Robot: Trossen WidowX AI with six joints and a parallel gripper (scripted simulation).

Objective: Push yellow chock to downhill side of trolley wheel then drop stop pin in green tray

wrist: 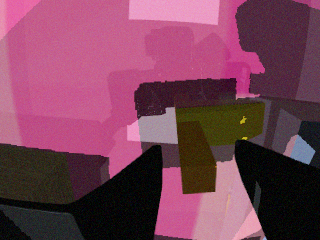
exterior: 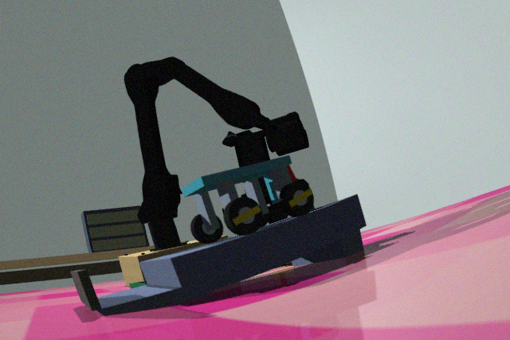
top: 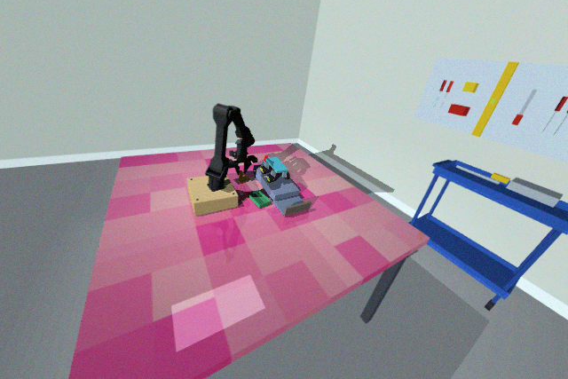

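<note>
Right now my gripper tip is 20 mm short of the yellow chock and 20 mm above it. The rest, counted from my gripper tip: trolley: 150 mm to the right, 130 mm ahead, 70 mm above; red-headed stop pin: 130 mm ahead, 90 mm above, 60 mm to the right; ramp: 160 mm to the right, 130 mm ahead.
</note>
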